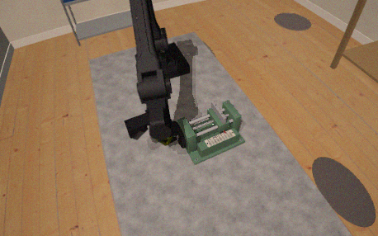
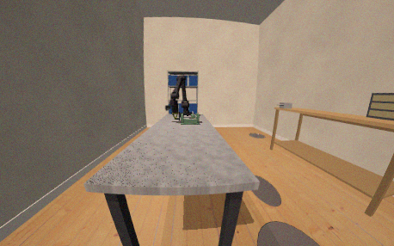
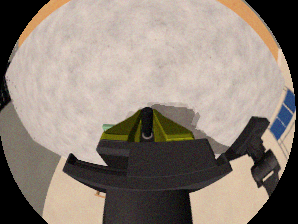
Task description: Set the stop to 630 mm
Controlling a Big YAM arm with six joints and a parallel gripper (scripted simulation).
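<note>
The black handwheel lies 30 mm to the left of my hand. The rest, counted from my hand: grey stop block 190 mm to the left, 40 mm above, 30 mm ahead.
</note>
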